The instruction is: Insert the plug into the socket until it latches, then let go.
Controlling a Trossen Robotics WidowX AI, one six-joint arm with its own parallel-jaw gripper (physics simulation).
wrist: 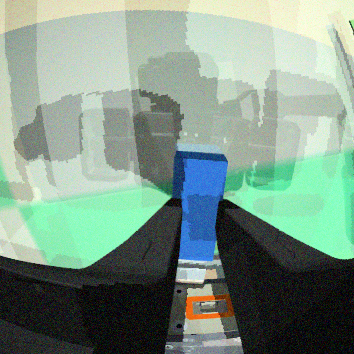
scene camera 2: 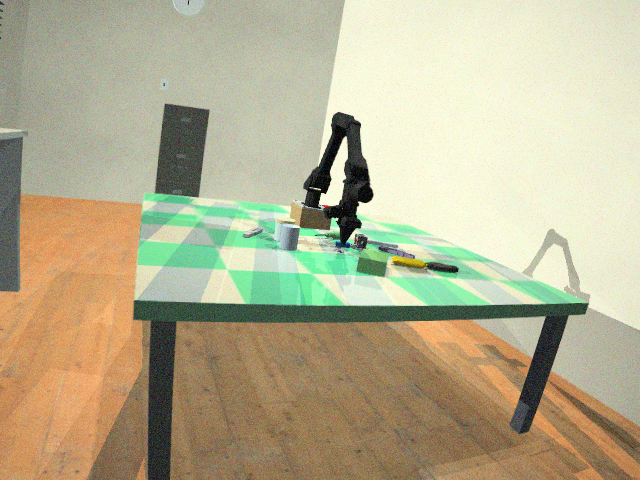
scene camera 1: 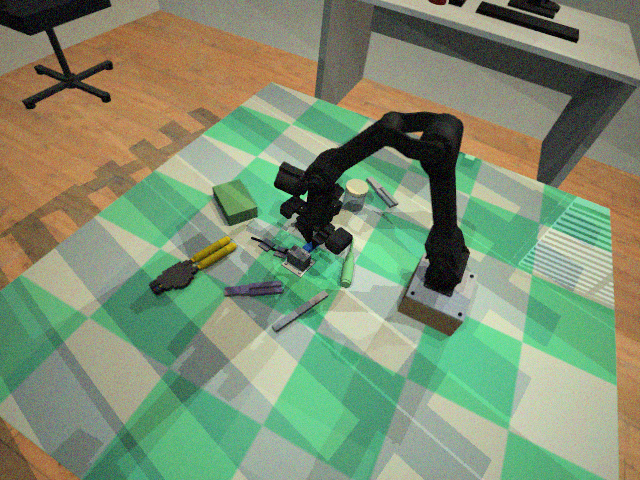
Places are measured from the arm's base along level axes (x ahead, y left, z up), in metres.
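Where they show: gripper, fingertip midpoint: (wrist: pixel 197 207) (scene camera 2: pixel 342 243) (scene camera 1: pixel 311 244); arm's base, origin of the base link: (scene camera 2: pixel 311 205) (scene camera 1: pixel 440 280).
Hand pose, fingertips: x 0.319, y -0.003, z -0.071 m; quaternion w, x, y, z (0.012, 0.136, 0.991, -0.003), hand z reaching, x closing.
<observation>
Things, the pixels of their centre, and the offset from my fingertips. "spot": a spot on its surface instead.
- blue plug, body centre: (wrist: pixel 193 227) (scene camera 1: pixel 308 247) (scene camera 2: pixel 345 244) 0.004 m ahead, 0.010 m left, 0.001 m down
- socket, body centre: (wrist: pixel 199 319) (scene camera 1: pixel 297 257) (scene camera 2: pixel 360 241) 0.010 m ahead, 0.063 m left, 0.013 m up
- green block, body centre: (scene camera 1: pixel 234 201) (scene camera 2: pixel 373 261) 0.246 m ahead, 0.024 m right, 0.011 m up
- yellow-handled pliers, surface spot: (scene camera 1: pixel 214 254) spot: 0.191 m ahead, 0.151 m left, 0.011 m up
- purple tool, body centre: (scene camera 1: pixel 253 289) (scene camera 2: pixel 396 252) 0.063 m ahead, 0.184 m left, 0.003 m down
- grey bar, body centre: (scene camera 1: pixel 301 310) (scene camera 2: pixel 378 243) 0.058 m back, 0.180 m left, 0.004 m down
- green bottle-shaped tool, body centre: (scene camera 1: pixel 349 259) (scene camera 2: pixel 330 234) 0.105 m back, 0.001 m left, 0.005 m up
- lidded jar, body centre: (scene camera 1: pixel 355 195) (scene camera 2: pixel 284 229) 0.038 m back, 0.202 m right, 0.026 m up
- black cable, body centre: (scene camera 1: pixel 266 245) 0.103 m ahead, 0.053 m left, 0.006 m down
A blue plug (scene camera 1: pixel 308 246) (scene camera 2: pixel 342 243) (wrist: pixel 202 210) with a pale metal end lies low over the table beside the socket. My gripper (scene camera 1: pixel 309 242) (scene camera 2: pixel 344 241) (wrist: pixel 197 207) is shut on the blue plug, with a black finger against each side of its body. The socket (scene camera 1: pixel 298 256) (scene camera 2: pixel 360 240) (wrist: pixel 206 327) is a small grey box with an orange-rimmed slot in its top. The plug's metal end points toward the socket and is outside the slot. Whether it touches the housing is unclear. The fingers hide both sides of the socket in the wrist view.
A green block (scene camera 1: pixel 235 202) (scene camera 2: pixel 371 263), yellow-handled pliers (scene camera 1: pixel 214 254) (scene camera 2: pixel 409 262), a purple tool (scene camera 1: pixel 253 288), a grey bar (scene camera 1: pixel 300 311), a green bottle-shaped tool (scene camera 1: pixel 346 268) and a lidded jar (scene camera 1: pixel 355 197) surround the socket. A black cable (scene camera 1: pixel 265 242) runs beside it.
</observation>
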